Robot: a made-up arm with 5 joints.
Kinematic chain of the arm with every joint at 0, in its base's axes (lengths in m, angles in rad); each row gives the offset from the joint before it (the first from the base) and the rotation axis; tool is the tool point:
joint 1: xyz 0 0 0.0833 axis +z
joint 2: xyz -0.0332 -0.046 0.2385 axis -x
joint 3: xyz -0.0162 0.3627 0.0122 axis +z
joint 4: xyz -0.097 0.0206 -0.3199 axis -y
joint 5: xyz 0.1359 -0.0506 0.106 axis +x
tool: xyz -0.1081 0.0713 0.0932
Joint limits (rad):
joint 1: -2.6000..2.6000
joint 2: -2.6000..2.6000
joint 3: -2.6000..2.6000
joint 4: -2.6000..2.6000
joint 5: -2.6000..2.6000
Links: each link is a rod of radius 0.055 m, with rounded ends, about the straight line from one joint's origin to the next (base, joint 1, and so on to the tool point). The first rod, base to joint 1, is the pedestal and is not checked.
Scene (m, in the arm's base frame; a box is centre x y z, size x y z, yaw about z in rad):
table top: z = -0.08
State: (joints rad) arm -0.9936 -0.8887 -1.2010 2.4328 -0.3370
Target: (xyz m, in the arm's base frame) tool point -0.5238 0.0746 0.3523
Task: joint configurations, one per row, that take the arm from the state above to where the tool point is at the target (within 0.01 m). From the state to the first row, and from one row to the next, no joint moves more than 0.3 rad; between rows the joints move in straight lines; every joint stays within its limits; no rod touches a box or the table.
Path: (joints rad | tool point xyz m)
1: -0.7119 -0.8742 -0.9651 2.3008 -0.2620 | 0.3205 0.5838 0.5237
2: -0.4302 -0.8597 -0.7292 2.1687 -0.1869 | 0.0722 0.6580 0.5092
3: -0.1486 -0.8452 -0.4933 2.0367 -0.1119 | -0.1815 0.6220 0.4815
4: 0.1331 -0.8306 -0.2575 1.9046 -0.0369 | -0.3881 0.4860 0.4431
5: 0.4148 -0.8161 -0.0216 1.7726 0.0382 | -0.5073 0.2864 0.3983
6: 0.6965 -0.8016 0.2143 1.6406 0.1132 | -0.5238 0.0746 0.3523

